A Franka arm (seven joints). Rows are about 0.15 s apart.
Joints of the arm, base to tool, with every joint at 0 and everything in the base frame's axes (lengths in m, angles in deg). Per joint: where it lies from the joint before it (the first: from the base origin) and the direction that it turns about. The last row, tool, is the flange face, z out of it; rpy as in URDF.
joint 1: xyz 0 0 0.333 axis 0 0 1
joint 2: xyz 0 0 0 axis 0 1 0
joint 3: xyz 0 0 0.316 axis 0 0 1
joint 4: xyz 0.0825 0 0 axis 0 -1 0
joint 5: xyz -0.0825 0 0.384 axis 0 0 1
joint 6: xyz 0 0 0 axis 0 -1 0
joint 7: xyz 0.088 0 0 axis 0 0 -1
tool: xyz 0 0 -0.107 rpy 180 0 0
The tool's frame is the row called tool.
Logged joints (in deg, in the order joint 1, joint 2, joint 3, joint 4, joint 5, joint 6, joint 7), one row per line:
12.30 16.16 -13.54 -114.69 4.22 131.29 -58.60
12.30 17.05 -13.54 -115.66 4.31 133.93 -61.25
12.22 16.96 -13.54 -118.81 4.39 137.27 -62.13
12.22 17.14 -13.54 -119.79 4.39 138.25 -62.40
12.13 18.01 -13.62 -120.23 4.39 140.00 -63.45
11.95 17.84 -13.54 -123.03 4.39 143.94 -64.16
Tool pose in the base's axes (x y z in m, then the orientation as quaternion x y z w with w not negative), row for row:
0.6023 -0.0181 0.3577 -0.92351 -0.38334 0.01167 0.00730
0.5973 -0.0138 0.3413 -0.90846 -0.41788 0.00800 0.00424
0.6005 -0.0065 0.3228 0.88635 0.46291 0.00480 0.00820
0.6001 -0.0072 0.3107 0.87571 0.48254 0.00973 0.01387
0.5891 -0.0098 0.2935 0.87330 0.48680 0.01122 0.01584
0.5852 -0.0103 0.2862 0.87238 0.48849 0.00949 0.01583
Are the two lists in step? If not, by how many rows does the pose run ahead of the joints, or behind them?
The pose runs 2 rows behind the joints: the pose in row i belongs to the joints in row i - 2.
